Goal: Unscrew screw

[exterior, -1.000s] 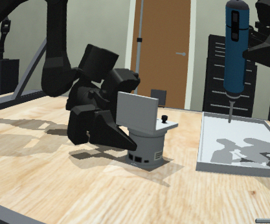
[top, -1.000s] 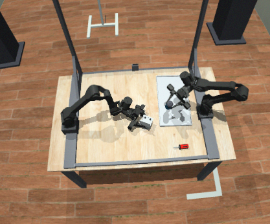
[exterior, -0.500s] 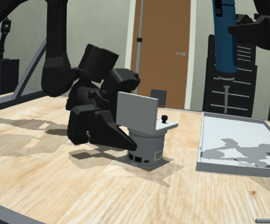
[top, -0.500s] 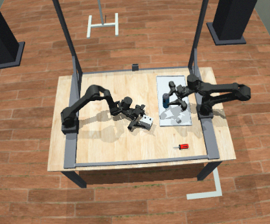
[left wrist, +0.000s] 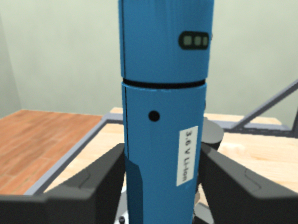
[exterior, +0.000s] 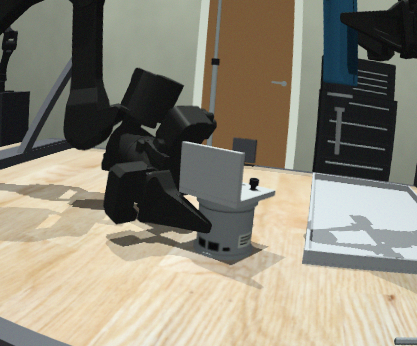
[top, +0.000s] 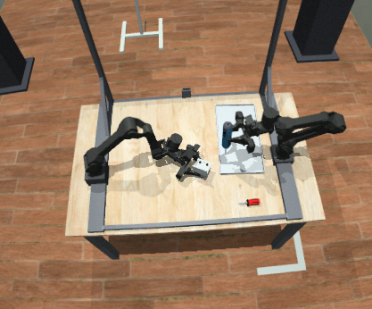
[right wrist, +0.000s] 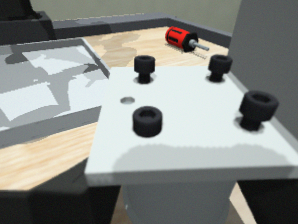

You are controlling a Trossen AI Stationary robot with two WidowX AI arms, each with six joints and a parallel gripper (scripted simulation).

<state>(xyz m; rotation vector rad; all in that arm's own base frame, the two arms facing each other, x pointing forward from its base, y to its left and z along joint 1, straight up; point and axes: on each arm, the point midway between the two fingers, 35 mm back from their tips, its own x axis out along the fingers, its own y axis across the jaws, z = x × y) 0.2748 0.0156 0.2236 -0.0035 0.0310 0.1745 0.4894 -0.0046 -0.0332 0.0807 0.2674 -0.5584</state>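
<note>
My right hand is 2 cm to the right of the grey joint module, 1 cm short of it and 1 cm above it. The rest, counted from my right hand: l-shaped bracket (3 cm above, 2 cm to the left, 2 cm ahead); then black screw (5 cm to the left, 3 cm above, 1 cm ahead); then white tray (24 cm to the left, 16 cm behind, 3 cm below).
</note>
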